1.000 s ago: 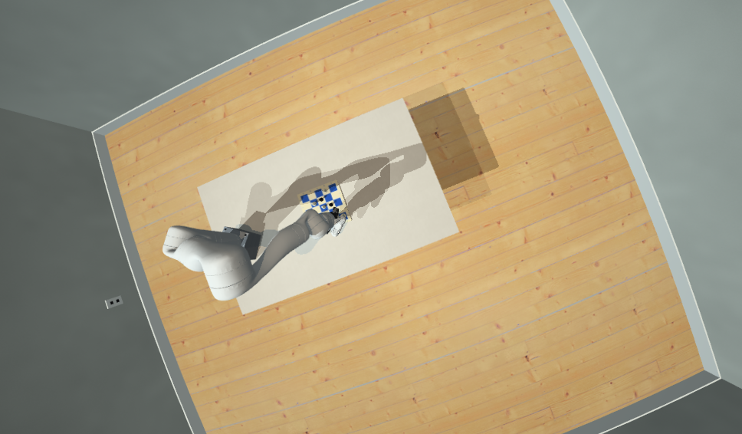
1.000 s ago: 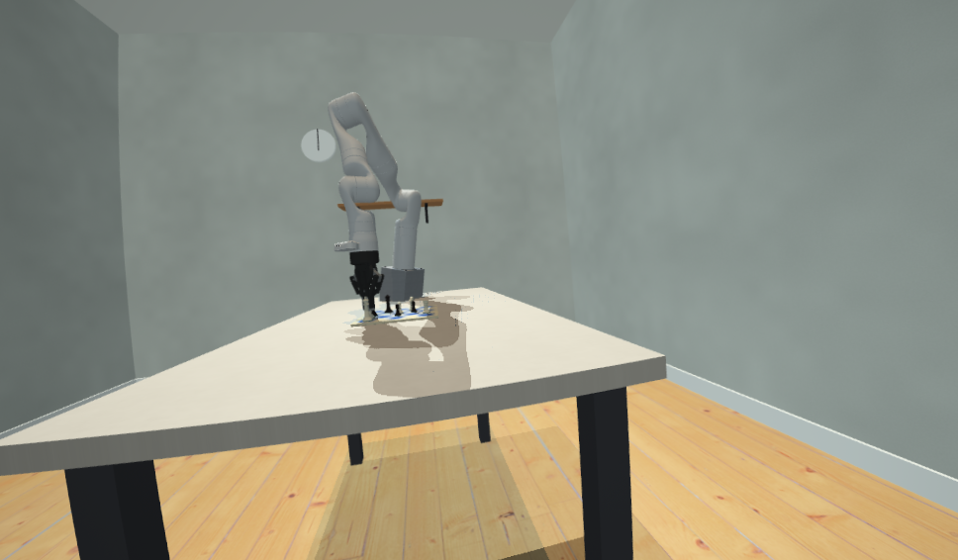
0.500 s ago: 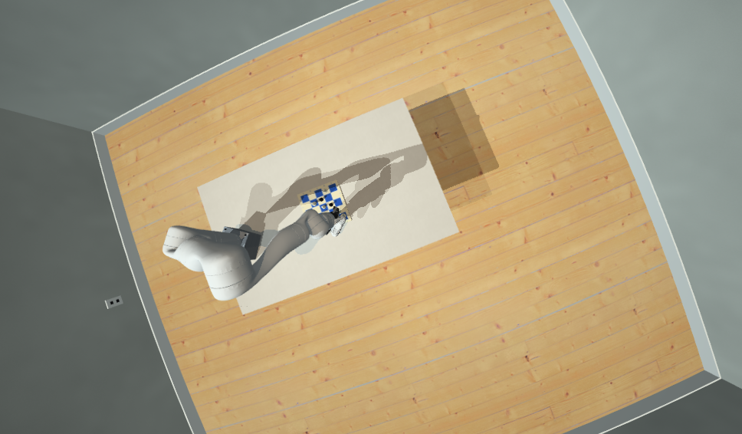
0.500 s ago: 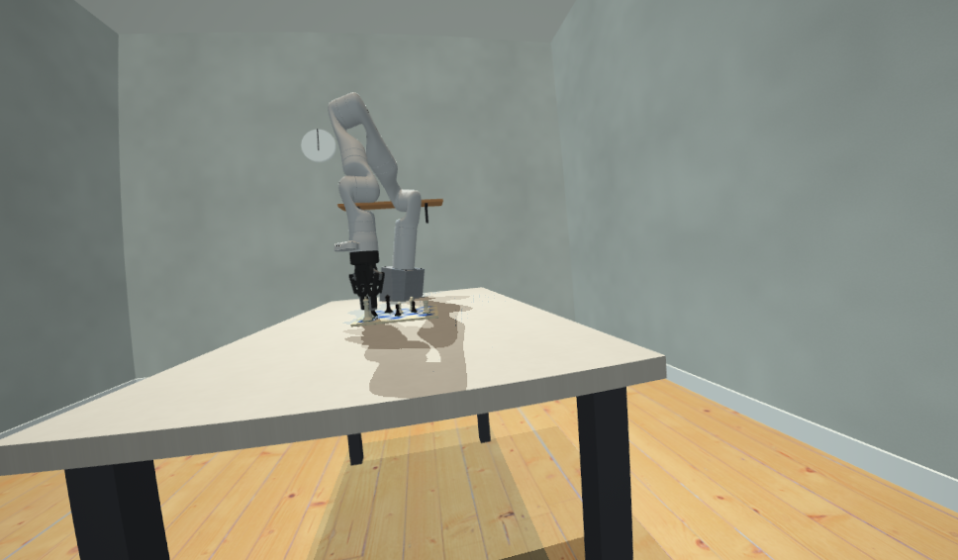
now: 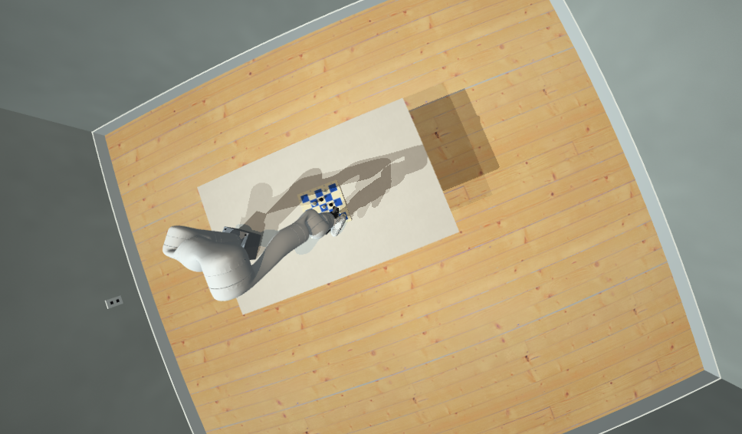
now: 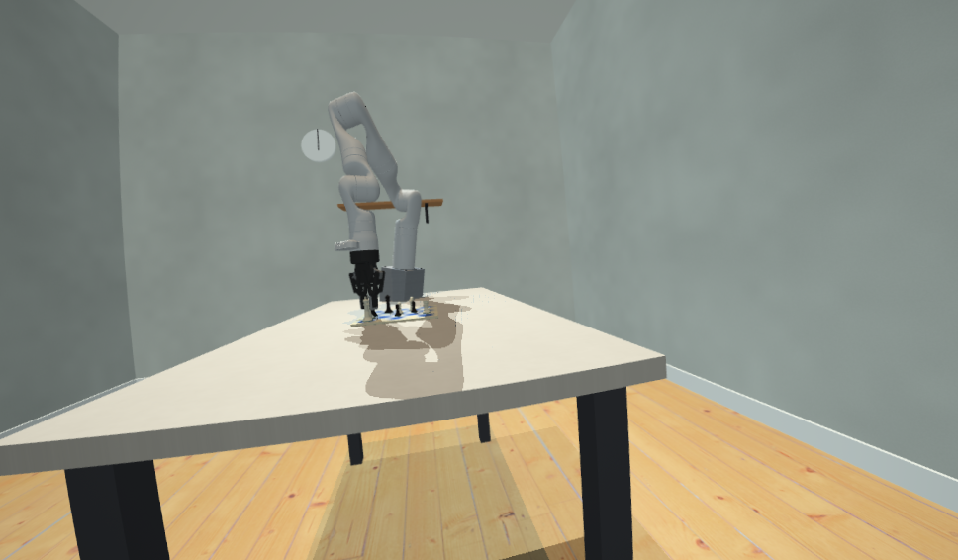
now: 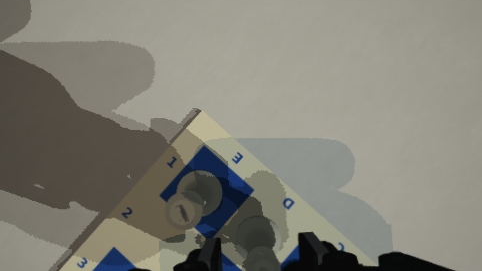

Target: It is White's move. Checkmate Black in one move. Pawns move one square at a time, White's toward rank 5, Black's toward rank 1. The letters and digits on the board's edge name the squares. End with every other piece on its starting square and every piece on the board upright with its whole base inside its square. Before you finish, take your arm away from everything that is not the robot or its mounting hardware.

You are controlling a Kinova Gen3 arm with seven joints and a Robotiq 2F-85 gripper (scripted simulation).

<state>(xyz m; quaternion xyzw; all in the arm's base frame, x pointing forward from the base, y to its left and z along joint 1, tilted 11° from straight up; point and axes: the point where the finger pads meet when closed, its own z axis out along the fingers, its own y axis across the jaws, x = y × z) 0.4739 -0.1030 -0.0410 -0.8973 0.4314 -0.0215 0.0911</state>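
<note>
Right now the black king is 3 cm behind my hand, 1 cm to the left of it and 1 cm below it. Round my hand: white pawn: 3 cm behind, 8 cm to the left, 3 cm below; then cream chessboard: 3 cm behind, 8 cm to the left, 5 cm below; then white king: 4 cm ahead, 1 cm below.
</note>
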